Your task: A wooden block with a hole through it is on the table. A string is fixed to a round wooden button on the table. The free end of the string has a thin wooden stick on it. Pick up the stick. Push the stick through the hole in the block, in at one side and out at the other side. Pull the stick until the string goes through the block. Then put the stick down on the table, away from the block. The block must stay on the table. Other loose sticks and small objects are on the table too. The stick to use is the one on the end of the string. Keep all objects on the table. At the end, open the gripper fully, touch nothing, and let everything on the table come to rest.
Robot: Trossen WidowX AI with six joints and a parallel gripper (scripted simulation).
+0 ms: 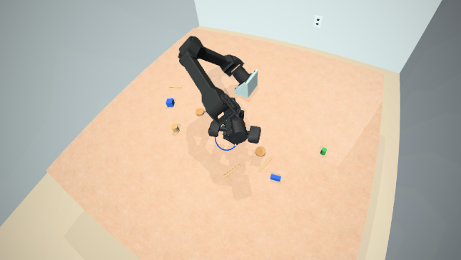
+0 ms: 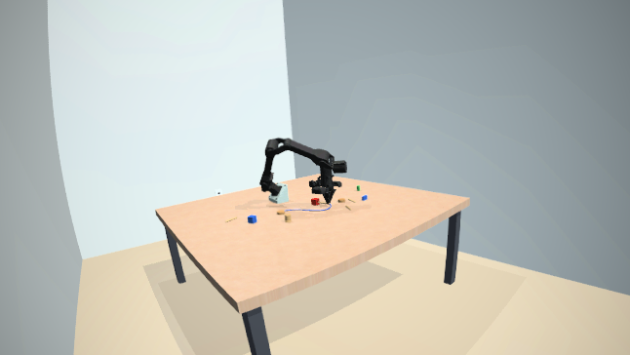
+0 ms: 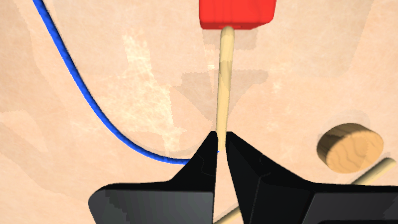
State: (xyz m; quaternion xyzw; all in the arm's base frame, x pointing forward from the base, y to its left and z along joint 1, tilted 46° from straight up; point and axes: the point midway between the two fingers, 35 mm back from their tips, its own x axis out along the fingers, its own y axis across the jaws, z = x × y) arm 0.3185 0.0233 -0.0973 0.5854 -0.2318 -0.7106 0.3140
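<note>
My gripper tip is now 8 cm past the red block and 1 cm to the left of it. Round my gripper tip: green cylinder: 9 cm behind, 33 cm to the left; then wooden spool: 2 cm ahead, 28 cm to the right; then thin wooden stick: 1 cm behind.
</note>
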